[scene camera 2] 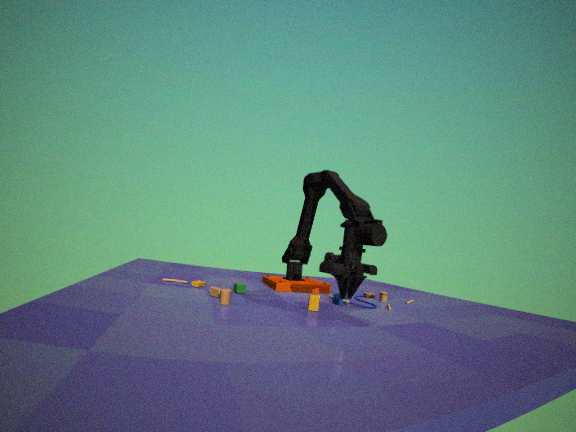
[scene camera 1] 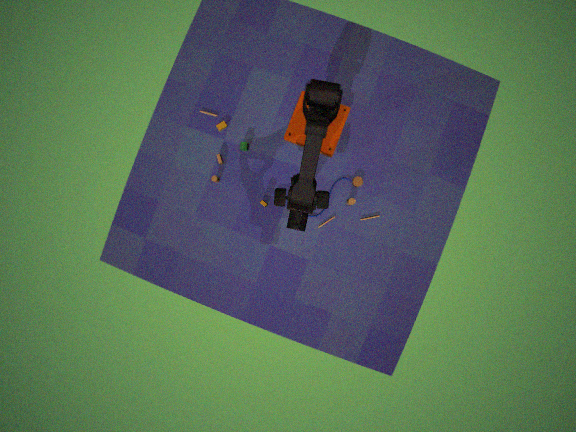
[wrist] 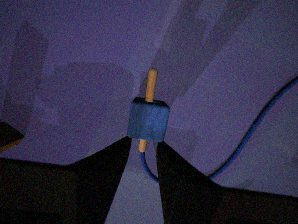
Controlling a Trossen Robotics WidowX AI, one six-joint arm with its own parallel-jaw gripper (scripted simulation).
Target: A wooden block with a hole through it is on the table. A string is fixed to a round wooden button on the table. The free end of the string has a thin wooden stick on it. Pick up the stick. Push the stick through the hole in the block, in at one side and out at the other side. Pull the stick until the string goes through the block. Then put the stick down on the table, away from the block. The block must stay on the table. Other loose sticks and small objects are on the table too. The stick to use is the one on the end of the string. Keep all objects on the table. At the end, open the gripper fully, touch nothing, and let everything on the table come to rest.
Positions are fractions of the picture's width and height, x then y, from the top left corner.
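Note:
There's a blue block (wrist: 0.50,0.54) to be seen, and as for the gripper (scene camera 2: 0.60,0.69), (wrist: 0.48,0.64), that's visible too.

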